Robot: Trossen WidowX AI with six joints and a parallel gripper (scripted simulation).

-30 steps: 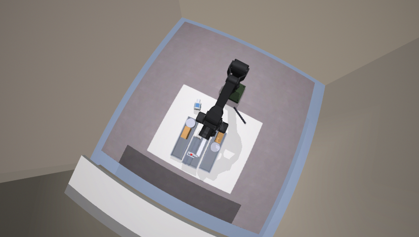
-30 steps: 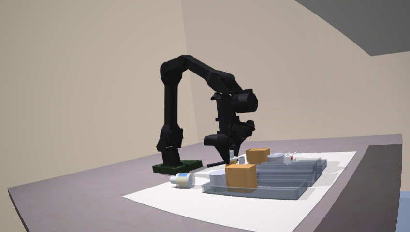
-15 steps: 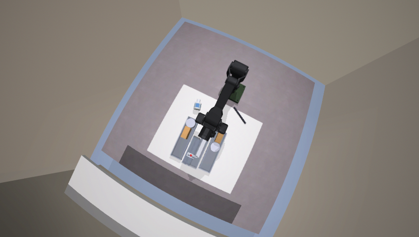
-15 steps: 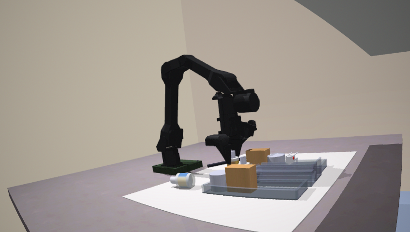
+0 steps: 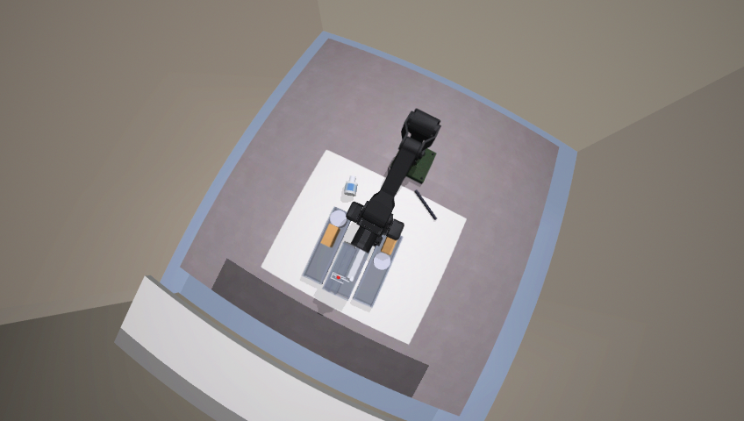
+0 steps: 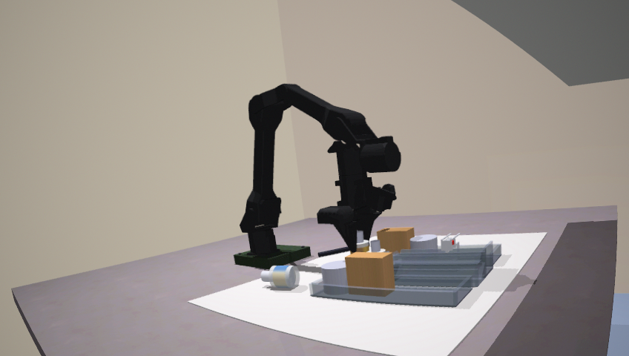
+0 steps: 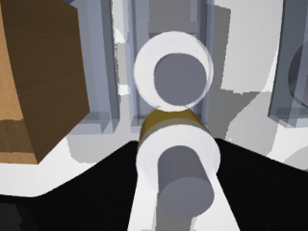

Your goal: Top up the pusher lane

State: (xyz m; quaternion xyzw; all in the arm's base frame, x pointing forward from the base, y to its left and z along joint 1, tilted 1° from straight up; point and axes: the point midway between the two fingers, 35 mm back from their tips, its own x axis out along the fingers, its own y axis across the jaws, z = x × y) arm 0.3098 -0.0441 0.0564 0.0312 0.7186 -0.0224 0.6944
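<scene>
Right now my gripper tip is 17 cm short of the sprung lane, 4 cm to the left of it and 3 cm above it. The rest, counted from my gripper tip: black rod: 14 cm behind, 17 cm to the left, 4 cm below.
</scene>
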